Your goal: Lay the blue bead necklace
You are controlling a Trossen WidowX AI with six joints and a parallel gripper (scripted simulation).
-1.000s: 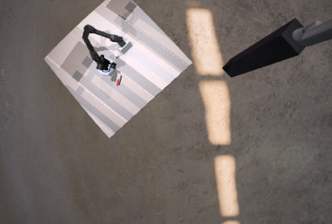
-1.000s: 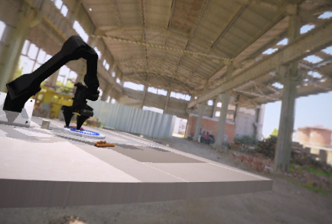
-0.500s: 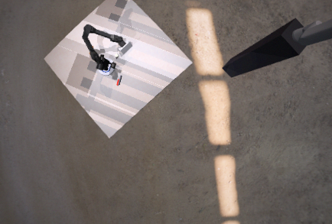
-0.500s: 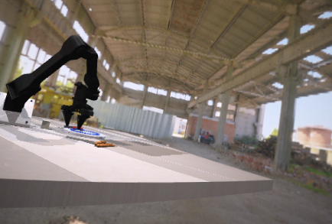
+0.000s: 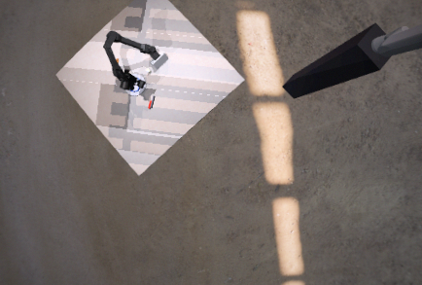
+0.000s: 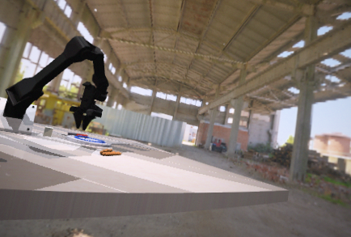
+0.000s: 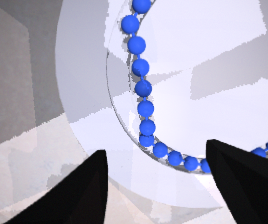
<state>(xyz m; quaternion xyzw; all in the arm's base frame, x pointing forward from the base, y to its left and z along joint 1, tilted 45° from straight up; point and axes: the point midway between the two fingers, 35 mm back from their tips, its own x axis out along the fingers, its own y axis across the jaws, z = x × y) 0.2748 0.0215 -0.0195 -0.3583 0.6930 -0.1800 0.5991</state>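
The round white bead board lies 4 cm ahead of my gripper tip, 4 cm to the right of it and 4 cm below it. The rest, counted from my gripper tip: small white block: 14 cm behind, 3 cm to the right, 3 cm below; red pen-like object: 6 cm ahead, 19 cm to the left, 4 cm below.
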